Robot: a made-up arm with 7 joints. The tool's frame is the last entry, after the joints.
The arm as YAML. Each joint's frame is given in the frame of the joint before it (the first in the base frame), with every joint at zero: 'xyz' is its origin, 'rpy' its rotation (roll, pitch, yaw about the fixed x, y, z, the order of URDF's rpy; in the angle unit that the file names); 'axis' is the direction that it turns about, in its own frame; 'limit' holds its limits. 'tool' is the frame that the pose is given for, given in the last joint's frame.
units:
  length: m
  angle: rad
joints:
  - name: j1
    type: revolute
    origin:
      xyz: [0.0, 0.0, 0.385]
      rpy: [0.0, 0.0, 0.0]
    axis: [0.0, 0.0, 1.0]
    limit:
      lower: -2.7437
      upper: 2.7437
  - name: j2
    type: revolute
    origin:
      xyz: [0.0, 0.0, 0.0]
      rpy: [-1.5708, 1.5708, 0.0]
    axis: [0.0, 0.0, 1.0]
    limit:
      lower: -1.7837
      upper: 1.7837
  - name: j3
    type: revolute
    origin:
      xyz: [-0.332, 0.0, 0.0]
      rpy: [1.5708, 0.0, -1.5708]
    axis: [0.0, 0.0, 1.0]
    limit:
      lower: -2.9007
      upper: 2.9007
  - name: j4
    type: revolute
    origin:
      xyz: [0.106, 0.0, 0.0]
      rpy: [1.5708, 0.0, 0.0]
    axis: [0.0, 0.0, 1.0]
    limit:
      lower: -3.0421
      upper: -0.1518
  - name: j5
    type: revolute
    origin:
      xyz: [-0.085, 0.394, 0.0]
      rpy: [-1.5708, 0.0, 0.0]
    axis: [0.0, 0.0, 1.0]
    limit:
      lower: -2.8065
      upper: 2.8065
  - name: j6
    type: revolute
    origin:
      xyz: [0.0, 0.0, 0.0]
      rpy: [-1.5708, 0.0, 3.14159]
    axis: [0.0, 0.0, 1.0]
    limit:
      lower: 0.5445
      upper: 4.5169
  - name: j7
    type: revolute
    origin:
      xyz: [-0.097, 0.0, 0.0]
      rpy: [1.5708, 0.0, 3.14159]
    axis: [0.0, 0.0, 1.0]
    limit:
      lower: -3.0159
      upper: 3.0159
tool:
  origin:
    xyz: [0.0, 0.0, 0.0]
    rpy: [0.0, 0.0, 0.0]
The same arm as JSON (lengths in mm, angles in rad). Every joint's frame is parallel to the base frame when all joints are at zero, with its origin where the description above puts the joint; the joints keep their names.
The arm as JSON. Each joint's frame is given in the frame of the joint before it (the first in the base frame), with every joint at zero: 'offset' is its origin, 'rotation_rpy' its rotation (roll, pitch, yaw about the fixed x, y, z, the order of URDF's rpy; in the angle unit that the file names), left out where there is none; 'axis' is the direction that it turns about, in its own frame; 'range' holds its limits. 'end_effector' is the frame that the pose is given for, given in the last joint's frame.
{"length_unit": "mm", "angle_unit": "rad", "chain": [{"id": "j1", "offset": [0.0, 0.0, 385.0], "axis": [0.0, 0.0, 1.0], "range": [-2.7437, 2.7437]}, {"id": "j2", "offset": [0.0, 0.0, 0.0], "axis": [0.0, 1.0, 0.0], "range": [-1.7837, 1.7837]}, {"id": "j3", "offset": [0.0, 0.0, 332.0], "axis": [0.0, 0.0, 1.0], "range": [-2.9007, 2.9007]}, {"id": "j4", "offset": [106.0, 0.0, 0.0], "axis": [0.0, -1.0, 0.0], "range": [-3.0421, -0.1518]}, {"id": "j5", "offset": [-85.0, 0.0, 394.0], "axis": [0.0, 0.0, 1.0], "range": [-2.8065, 2.8065]}, {"id": "j6", "offset": [0.0, 0.0, 0.0], "axis": [0.0, -1.0, 0.0], "range": [0.5445, 4.5169]}, {"id": "j7", "offset": [97.0, 0.0, 0.0], "axis": [0.0, 0.0, -1.0], "range": [-3.0159, 3.0159]}], "end_effector": {"offset": [0.0, 0.0, 0.0], "rotation_rpy": [-3.1416, 0.0, 0.0]}}
